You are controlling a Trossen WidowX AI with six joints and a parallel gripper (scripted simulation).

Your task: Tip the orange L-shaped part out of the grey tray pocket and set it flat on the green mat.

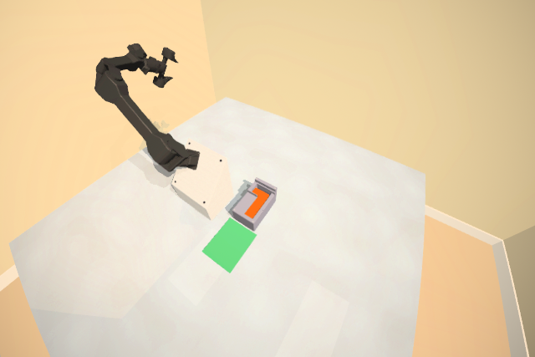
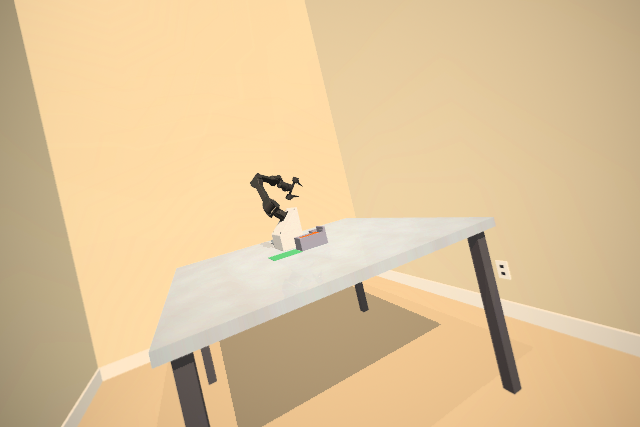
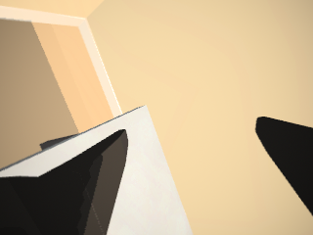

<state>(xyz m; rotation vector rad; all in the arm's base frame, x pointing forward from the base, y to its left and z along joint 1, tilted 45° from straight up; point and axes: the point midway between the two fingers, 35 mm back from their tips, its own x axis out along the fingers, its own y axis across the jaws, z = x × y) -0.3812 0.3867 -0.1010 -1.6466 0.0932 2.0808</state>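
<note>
Right now my gripper tip is 650 mm short of the orange l-shaped part, 360 mm to the left of it and 250 mm above it. From my gripper tip the other things lie so: green mat 630 mm ahead, 520 mm to the right, 320 mm below.
</note>
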